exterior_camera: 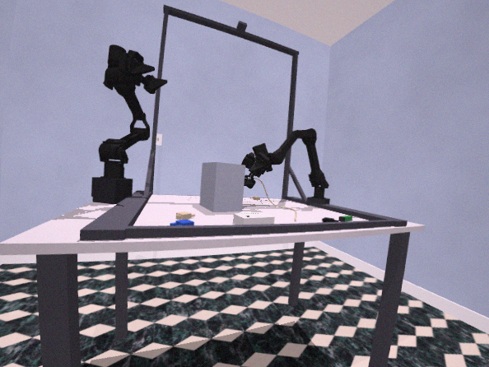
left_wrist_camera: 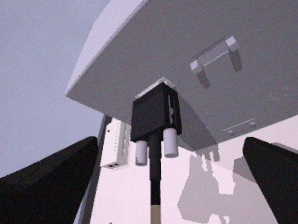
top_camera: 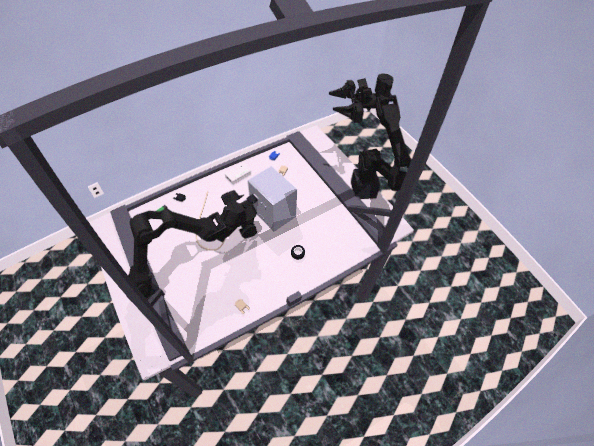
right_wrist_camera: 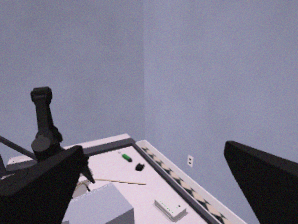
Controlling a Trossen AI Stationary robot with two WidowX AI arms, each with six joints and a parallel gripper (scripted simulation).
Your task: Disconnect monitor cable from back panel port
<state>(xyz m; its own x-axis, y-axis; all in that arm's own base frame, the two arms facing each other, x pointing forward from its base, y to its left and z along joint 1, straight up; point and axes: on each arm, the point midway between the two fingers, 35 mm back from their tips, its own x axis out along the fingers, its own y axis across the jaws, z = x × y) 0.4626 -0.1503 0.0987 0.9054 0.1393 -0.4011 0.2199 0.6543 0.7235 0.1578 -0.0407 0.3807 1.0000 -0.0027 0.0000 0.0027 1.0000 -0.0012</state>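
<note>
My left hand is 2 cm short of the grey box, 13 cm to the left of it and 5 cm above it.
</note>
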